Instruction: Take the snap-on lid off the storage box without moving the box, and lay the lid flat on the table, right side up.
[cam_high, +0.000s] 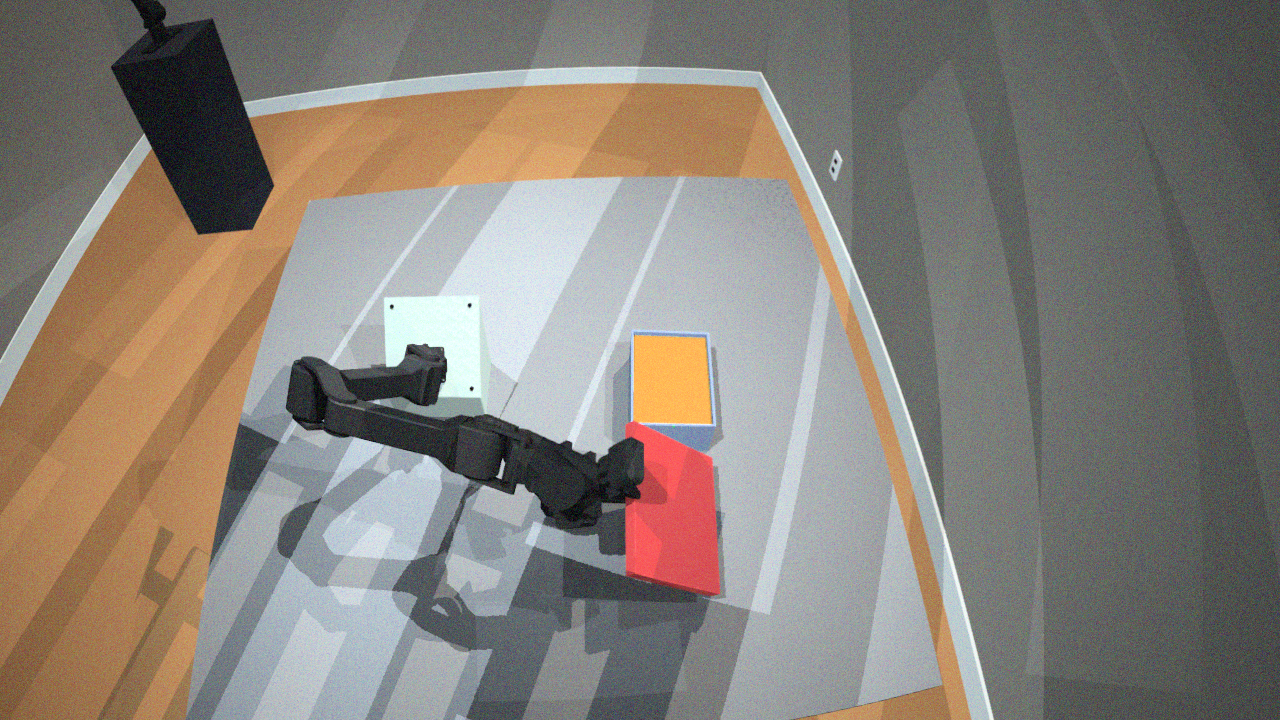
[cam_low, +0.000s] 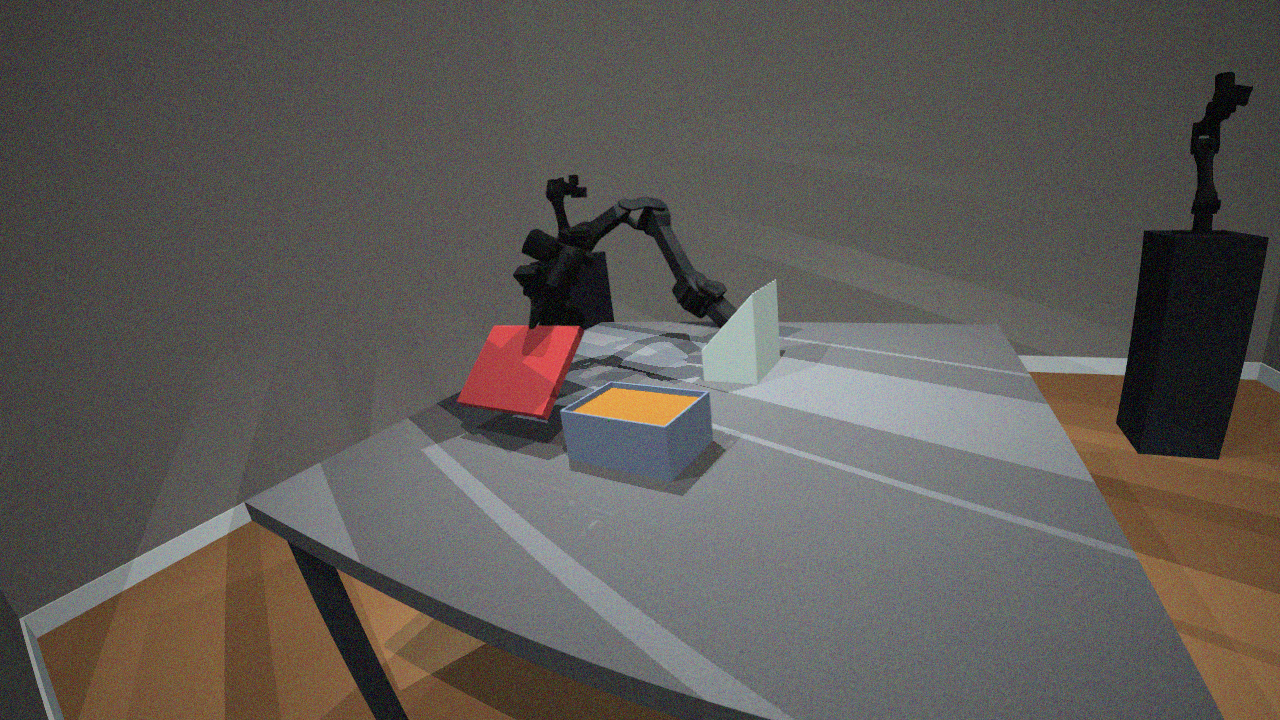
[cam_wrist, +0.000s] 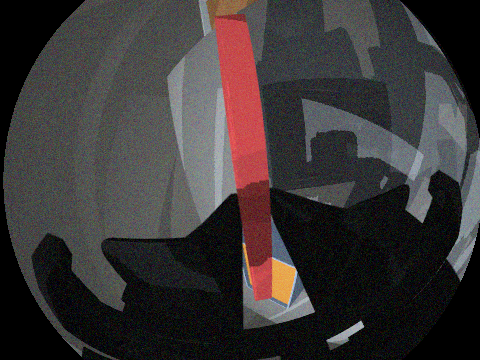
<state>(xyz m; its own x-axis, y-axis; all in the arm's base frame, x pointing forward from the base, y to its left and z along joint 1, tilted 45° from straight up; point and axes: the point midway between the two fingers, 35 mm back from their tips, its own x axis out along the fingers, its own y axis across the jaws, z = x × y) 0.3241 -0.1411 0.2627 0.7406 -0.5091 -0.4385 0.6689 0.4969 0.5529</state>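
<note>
My gripper tip is now 6 cm short of the red lid and 5 cm above it. From my gripper tip the other things lie so: storage box: 9 cm ahead, 27 cm to the left, 14 cm below.
</note>
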